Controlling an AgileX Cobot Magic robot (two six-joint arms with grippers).
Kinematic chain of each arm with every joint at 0, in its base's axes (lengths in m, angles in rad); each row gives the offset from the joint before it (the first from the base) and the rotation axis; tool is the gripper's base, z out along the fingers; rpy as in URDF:
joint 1: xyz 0 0 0.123 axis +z
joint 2: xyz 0 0 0 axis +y
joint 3: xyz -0.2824 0 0.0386 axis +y
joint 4: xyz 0.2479 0 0.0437 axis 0.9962 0 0.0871
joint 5: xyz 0 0 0 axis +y
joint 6: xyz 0.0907 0 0.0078 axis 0.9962 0 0.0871
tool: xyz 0 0 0 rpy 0 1.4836 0
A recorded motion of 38 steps. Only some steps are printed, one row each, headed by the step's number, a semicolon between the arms.
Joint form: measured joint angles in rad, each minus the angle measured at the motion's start. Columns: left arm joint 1, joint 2, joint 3, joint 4, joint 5, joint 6; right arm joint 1, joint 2, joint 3, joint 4, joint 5, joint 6.
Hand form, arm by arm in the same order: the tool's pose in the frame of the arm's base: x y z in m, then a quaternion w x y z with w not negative. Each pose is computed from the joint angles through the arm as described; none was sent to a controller.
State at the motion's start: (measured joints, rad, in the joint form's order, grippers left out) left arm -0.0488 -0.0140 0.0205 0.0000 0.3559 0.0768; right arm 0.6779 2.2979 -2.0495 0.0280 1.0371 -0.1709
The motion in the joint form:
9: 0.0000 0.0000 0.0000 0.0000 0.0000 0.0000; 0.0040 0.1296 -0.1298 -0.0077 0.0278 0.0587
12: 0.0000 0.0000 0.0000 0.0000 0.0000 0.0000; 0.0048 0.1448 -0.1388 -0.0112 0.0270 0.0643
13: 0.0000 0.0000 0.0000 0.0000 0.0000 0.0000; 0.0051 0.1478 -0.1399 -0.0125 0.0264 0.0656
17: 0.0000 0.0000 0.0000 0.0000 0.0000 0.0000; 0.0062 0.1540 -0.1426 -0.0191 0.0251 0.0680
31: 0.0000 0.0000 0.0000 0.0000 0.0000 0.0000; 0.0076 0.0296 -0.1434 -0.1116 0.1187 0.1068
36: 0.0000 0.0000 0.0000 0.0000 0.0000 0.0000; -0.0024 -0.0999 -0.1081 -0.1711 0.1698 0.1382
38: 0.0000 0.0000 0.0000 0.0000 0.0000 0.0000; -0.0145 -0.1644 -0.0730 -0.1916 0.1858 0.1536
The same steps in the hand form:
9: 0.0528 -0.0026 0.1749 0.60337 0.05004 0.79584 0.00845; 0.4030 0.3292 0.1745 0.16197 -0.37788 0.90977 0.05742
12: 0.0528 -0.0026 0.1749 0.60337 0.05004 0.79584 0.00845; 0.4043 0.3305 0.1692 0.15971 -0.37638 0.91090 0.05559
13: 0.0528 -0.0026 0.1749 0.60337 0.05004 0.79584 0.00845; 0.4045 0.3307 0.1679 0.15923 -0.37616 0.91111 0.05494
17: 0.0528 -0.0026 0.1749 0.60337 0.05004 0.79584 0.00845; 0.4050 0.3311 0.1655 0.15899 -0.37665 0.91113 0.05193
31: 0.0528 -0.0026 0.1749 0.60337 0.05004 0.79584 0.00845; 0.3962 0.3150 0.2272 0.18630 -0.36852 0.91060 0.01710
36: 0.0528 -0.0026 0.1749 0.60337 0.05004 0.79584 0.00845; 0.3842 0.2923 0.2800 0.21527 -0.34918 0.91199 -0.00273
38: 0.0528 -0.0026 0.1749 0.60337 0.05004 0.79584 0.00845; 0.3781 0.2778 0.3004 0.22461 -0.33568 0.91475 -0.01018

